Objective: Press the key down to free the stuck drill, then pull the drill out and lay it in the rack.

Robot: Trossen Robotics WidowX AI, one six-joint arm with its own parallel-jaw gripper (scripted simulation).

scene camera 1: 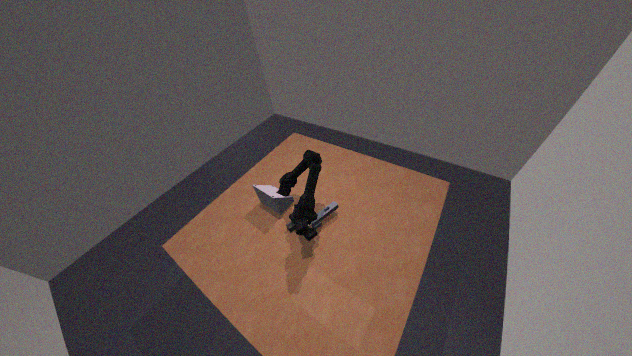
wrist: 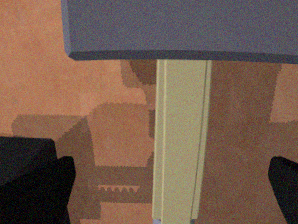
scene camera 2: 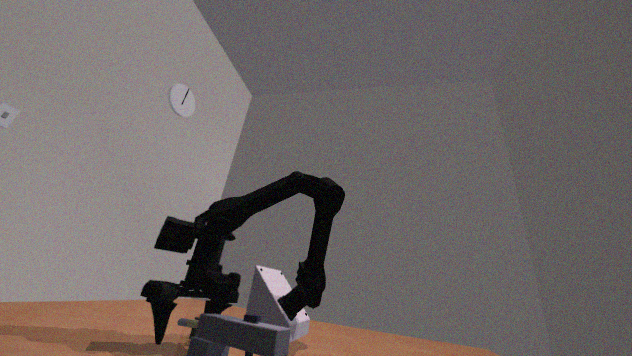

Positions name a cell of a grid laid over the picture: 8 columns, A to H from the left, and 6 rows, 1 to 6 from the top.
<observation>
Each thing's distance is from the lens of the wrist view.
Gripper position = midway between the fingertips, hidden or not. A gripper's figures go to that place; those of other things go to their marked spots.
gripper (wrist: E5): 10 cm
grey holder block (wrist: C2): 3 cm
</observation>
